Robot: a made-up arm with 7 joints.
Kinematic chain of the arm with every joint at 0, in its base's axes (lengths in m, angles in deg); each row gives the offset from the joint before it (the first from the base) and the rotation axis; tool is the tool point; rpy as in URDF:
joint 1: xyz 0 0 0.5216 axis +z
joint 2: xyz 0 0 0 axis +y
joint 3: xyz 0 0 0.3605 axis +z
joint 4: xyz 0.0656 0 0 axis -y
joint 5: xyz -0.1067 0 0.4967 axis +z
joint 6: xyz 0 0 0 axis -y
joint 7: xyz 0.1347 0 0 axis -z
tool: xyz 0 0 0 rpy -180 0 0
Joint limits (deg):
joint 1: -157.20..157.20
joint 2: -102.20..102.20
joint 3: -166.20..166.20
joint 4: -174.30..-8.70
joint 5: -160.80..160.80
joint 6: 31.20..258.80
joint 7: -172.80..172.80
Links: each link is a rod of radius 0.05 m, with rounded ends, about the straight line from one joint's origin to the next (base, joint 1, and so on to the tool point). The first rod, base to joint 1, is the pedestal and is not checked.
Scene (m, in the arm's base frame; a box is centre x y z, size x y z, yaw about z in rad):
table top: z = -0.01
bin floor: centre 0.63 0.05 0 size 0.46 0.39 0.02 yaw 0.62
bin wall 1: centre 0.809 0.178 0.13 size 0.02 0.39 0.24 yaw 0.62
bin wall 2: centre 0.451 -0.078 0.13 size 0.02 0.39 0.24 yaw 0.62
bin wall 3: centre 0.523 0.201 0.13 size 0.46 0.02 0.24 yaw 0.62
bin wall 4: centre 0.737 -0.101 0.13 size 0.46 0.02 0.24 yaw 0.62
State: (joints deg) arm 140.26 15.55 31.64 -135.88 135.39 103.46 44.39
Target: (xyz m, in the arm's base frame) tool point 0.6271 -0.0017 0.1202
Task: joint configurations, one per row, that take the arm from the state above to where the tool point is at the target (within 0.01 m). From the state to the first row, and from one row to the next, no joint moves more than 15 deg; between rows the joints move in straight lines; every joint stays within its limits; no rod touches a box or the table.
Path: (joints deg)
1: 126.43 18.82 17.51 -133.46 135.11 105.31 44.39
2: 112.59 22.10 3.37 -131.03 134.82 107.17 44.39
3: 98.76 25.37 -10.76 -128.61 134.54 109.02 44.39
4: 84.93 28.65 -24.90 -126.18 134.26 110.88 44.39
5: 71.09 31.92 -39.03 -123.76 133.97 112.73 44.39
6: 57.26 35.19 -53.16 -121.33 133.69 114.59 44.39
7: 52.78 46.07 -47.93 -116.50 133.26 109.42 44.39
8: 48.29 56.95 -42.70 -111.67 132.83 104.26 44.39
9: 43.81 67.83 -37.47 -106.84 132.40 99.09 44.39

